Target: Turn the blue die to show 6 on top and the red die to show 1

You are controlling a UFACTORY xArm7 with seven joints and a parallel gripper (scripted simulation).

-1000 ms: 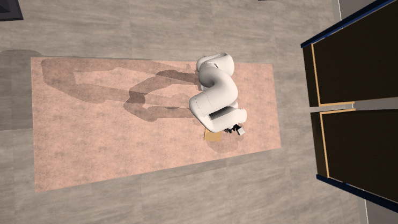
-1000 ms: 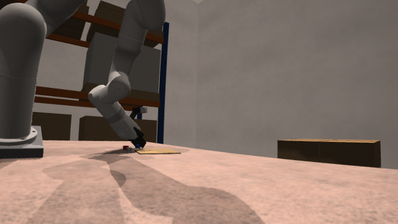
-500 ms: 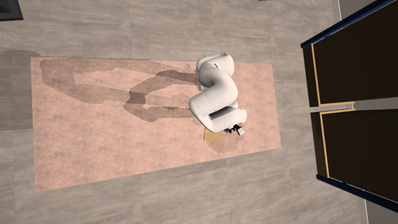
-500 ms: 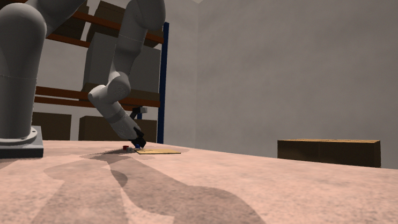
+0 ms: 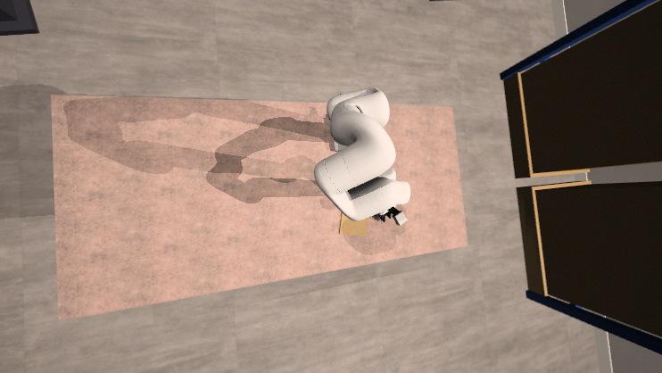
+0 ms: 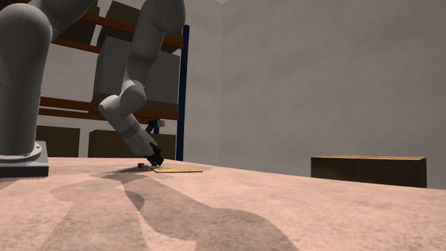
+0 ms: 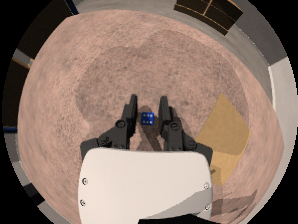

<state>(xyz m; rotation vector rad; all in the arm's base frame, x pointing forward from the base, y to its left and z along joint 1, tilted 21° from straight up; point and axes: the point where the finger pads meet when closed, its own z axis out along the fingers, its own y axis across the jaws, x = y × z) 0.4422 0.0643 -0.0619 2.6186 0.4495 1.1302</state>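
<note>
My hand is 2 cm above the blue die. From my hand the other things lie so: tan mat (2 cm behind, 15 cm to the right, 2 cm below); then red die (8 cm behind, 4 cm to the right, 2 cm below); then white die (11 cm behind, 12 cm to the right, 2 cm below).
</note>
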